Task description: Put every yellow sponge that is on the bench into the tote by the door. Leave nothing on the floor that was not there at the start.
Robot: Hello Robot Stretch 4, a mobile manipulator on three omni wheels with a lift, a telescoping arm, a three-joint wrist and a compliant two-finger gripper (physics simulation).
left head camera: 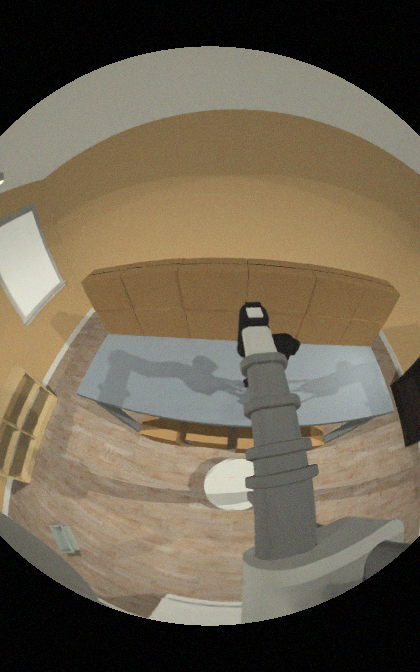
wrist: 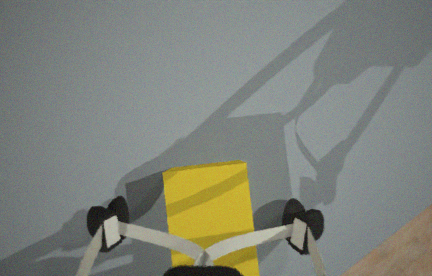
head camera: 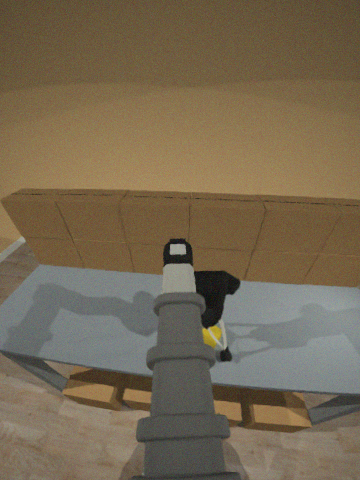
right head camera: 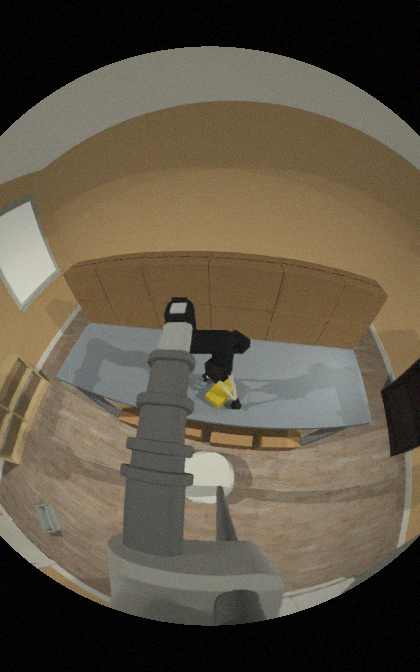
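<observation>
A yellow block-shaped sponge point(head camera: 212, 336) point(right head camera: 217, 395) point(wrist: 210, 200) lies on the grey-blue bench point(head camera: 300, 360) point(left head camera: 165, 400) point(right head camera: 320, 360) point(wrist: 75, 75), near its front edge. My gripper point(right head camera: 221, 390) point(wrist: 207, 214) is open above the sponge. In the wrist view its two fingertips stand apart, one on each side of the sponge with a gap to it. In the head view the arm hides part of the sponge and one finger. A small pale green open container point(left head camera: 56, 539) point(right head camera: 42, 519) sits on the floor at the lower left; whether it is the tote is unclear.
Brown panels point(head camera: 155, 220) point(left head camera: 150, 290) point(right head camera: 245, 285) stand along the bench's back edge. Orange-brown boxes point(head camera: 277, 415) point(right head camera: 231, 440) are under the bench. A wooden rack point(left head camera: 45, 420) stands at the left wall, a dark object point(left head camera: 407, 405) point(right head camera: 402, 415) at the right. A white round object point(left head camera: 225, 480) point(right head camera: 212, 472) is in front of the bench.
</observation>
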